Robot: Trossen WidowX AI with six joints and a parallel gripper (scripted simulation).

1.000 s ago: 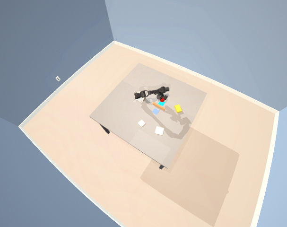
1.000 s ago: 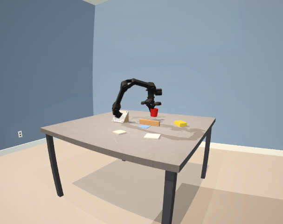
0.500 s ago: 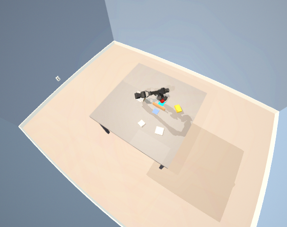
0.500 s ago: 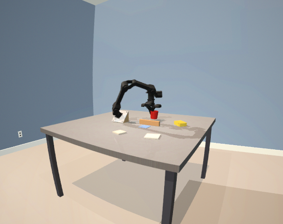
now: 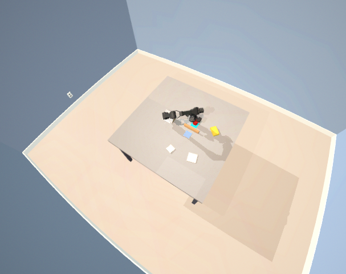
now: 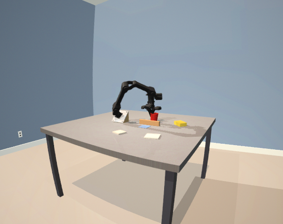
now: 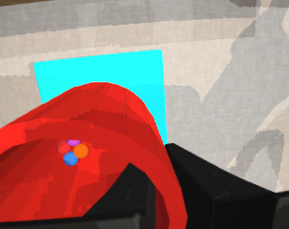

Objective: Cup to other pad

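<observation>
The cyan pad lies 3 cm ahead of my gripper tip and 6 cm below it. Also, from my gripper tip: pale blue pad: 5 cm ahead, 16 cm to the right, 6 cm below; then orange wooden bar: 4 cm ahead, 8 cm to the right, 4 cm below; then red cup: 3 cm ahead.
</observation>
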